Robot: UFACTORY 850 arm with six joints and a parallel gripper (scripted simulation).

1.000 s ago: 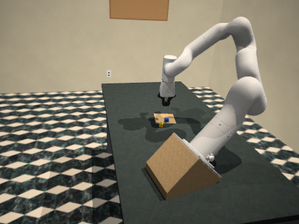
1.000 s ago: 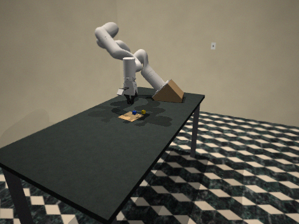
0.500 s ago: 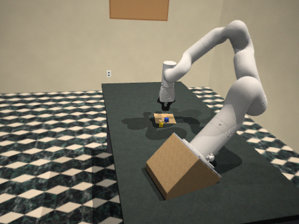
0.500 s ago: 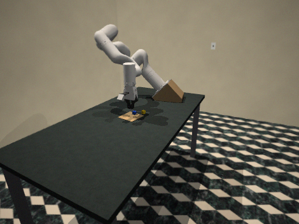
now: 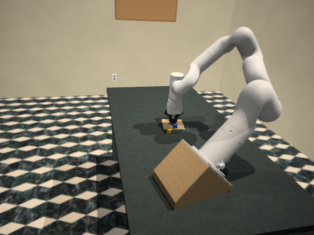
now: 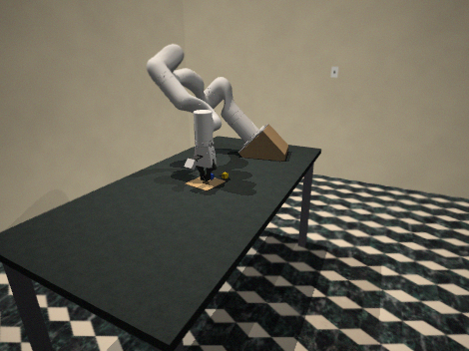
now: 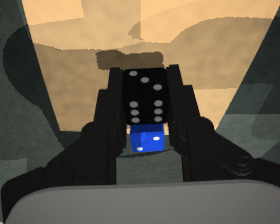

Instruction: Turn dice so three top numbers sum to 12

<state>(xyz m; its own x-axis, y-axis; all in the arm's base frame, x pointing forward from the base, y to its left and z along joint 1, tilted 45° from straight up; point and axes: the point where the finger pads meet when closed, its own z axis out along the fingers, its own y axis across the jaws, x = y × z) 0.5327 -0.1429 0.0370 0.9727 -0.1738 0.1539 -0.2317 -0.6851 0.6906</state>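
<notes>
Now: hand 3 cm above the tan mat. Round my hand: blue die: 5 cm behind, 1 cm to the left, 2 cm below; black die: 1 cm below; yellow die: 9 cm behind, 7 cm to the left, 2 cm below.
</notes>
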